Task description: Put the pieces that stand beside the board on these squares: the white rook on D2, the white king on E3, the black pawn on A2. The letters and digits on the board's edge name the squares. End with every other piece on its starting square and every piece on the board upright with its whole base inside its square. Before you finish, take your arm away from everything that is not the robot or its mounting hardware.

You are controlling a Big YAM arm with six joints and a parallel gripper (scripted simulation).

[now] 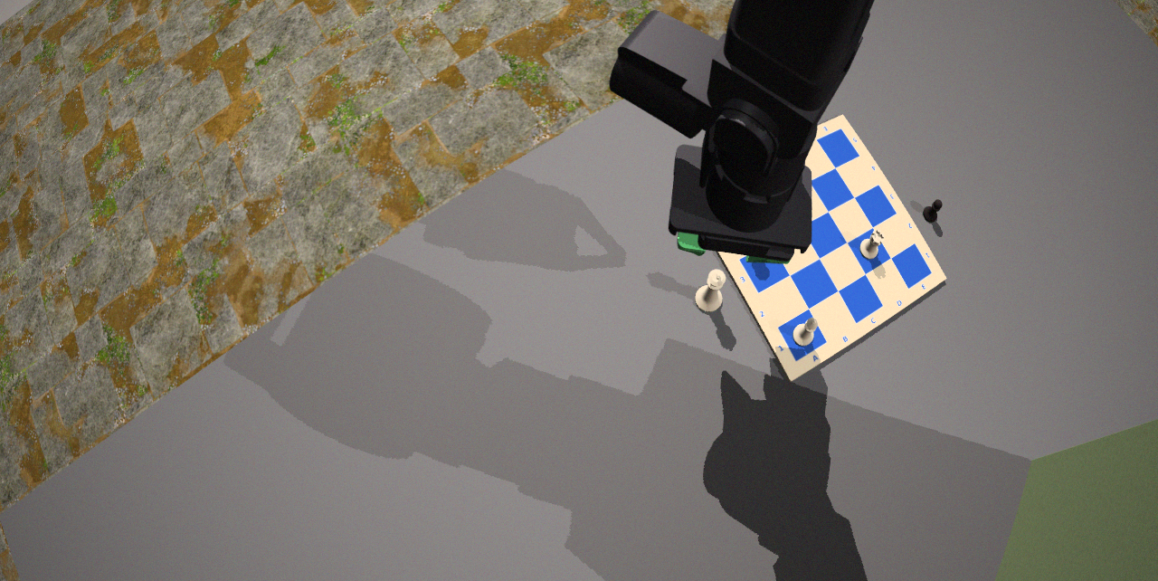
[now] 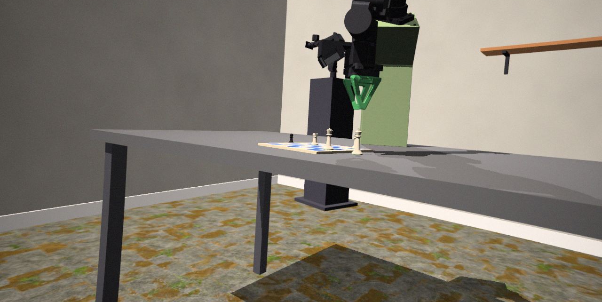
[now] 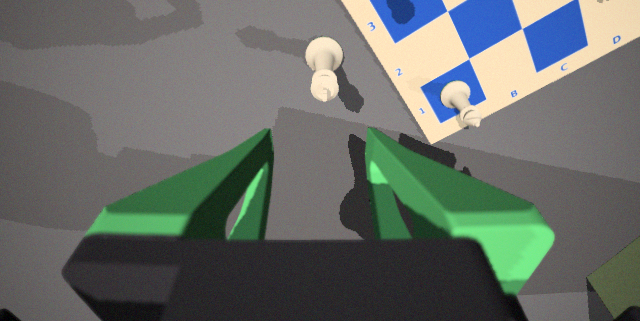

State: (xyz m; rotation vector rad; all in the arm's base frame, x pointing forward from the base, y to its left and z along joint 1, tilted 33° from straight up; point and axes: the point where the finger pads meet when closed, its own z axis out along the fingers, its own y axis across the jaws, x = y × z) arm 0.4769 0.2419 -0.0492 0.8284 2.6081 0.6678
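Now: the white king 8 cm below my hand. Also, from my hand: board (14 cm to the right, 11 cm below, 1 cm ahead); white pawn (9 cm below, 7 cm to the right, 7 cm behind); black pawn (28 cm to the right, 10 cm below, 2 cm behind).
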